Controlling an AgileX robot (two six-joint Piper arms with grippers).
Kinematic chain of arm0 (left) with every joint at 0, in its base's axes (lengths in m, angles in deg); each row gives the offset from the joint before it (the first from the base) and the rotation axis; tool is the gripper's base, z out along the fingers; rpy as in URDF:
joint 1: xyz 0 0 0.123 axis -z
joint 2: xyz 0 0 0 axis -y
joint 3: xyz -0.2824 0 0.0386 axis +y
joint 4: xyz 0.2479 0 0.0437 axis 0.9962 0 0.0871
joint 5: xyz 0 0 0 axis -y
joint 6: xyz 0.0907 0 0.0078 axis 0.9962 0 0.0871
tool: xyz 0 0 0 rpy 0 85 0
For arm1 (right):
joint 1: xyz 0 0 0.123 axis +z
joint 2: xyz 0 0 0 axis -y
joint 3: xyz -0.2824 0 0.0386 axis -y
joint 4: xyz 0.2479 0 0.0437 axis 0.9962 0 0.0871
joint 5: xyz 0 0 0 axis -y
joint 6: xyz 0.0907 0 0.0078 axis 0.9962 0 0.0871
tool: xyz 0 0 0 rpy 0 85 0
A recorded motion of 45 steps. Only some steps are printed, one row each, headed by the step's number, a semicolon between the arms.
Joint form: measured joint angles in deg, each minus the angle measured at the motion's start. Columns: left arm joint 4, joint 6, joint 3, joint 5, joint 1, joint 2; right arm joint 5, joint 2, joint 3, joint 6, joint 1, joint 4.
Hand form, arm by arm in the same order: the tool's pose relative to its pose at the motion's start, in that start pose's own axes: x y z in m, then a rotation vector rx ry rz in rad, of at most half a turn. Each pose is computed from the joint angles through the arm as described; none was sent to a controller.
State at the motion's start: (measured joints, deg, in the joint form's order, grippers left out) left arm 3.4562 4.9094 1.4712 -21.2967 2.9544 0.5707; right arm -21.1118 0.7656 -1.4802 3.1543 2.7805 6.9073
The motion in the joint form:
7: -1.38 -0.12 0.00 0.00 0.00 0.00; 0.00 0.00 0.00 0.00 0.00 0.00
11: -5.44 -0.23 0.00 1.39 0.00 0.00; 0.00 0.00 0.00 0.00 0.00 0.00
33: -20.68 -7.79 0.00 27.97 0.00 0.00; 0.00 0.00 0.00 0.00 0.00 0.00
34: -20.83 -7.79 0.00 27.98 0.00 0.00; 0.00 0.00 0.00 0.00 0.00 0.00
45: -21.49 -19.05 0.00 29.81 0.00 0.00; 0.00 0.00 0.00 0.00 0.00 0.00
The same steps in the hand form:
7: -0.0001 -0.0008 0.0000 0.0087 -0.0007 -0.0245; 0.0000 0.0000 0.0000 0.0000 0.0000 0.0000
11: -0.0026 -0.0027 -0.0001 0.0313 -0.0270 -0.0929; 0.0000 0.0000 0.0000 0.0000 0.0000 0.0000
33: -0.0416 0.0073 -0.0103 0.0380 -0.4859 -0.4948; 0.0000 0.0000 0.0000 0.0000 0.0000 0.0000
34: -0.0416 0.0073 -0.0103 0.0383 -0.4860 -0.4974; 0.0000 0.0000 0.0000 0.0000 0.0000 0.0000
45: -0.0438 0.0087 -0.0116 0.0847 -0.5168 -0.7019; 0.0000 0.0000 0.0000 0.0000 0.0000 0.0000

